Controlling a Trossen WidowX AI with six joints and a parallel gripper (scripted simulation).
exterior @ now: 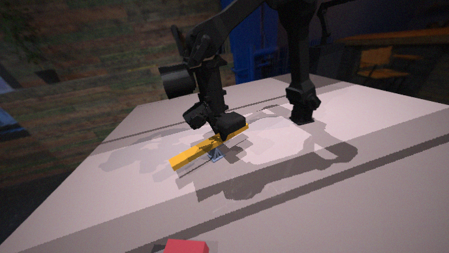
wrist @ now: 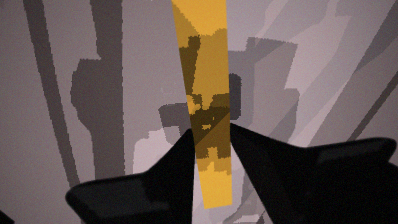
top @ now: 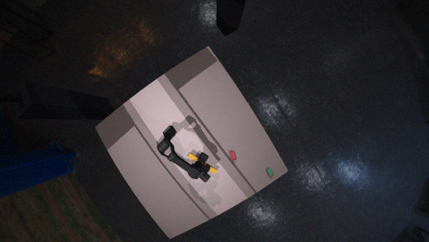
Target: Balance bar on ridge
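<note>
Now: the yellow bar 30 mm ahead of my gripper tip and 10 mm to the left of it. From my gripper tip the other things lie so: green block: 430 mm to the left, 420 mm ahead, 40 mm below; red block: 240 mm to the left, 110 mm ahead, 40 mm below.
</note>
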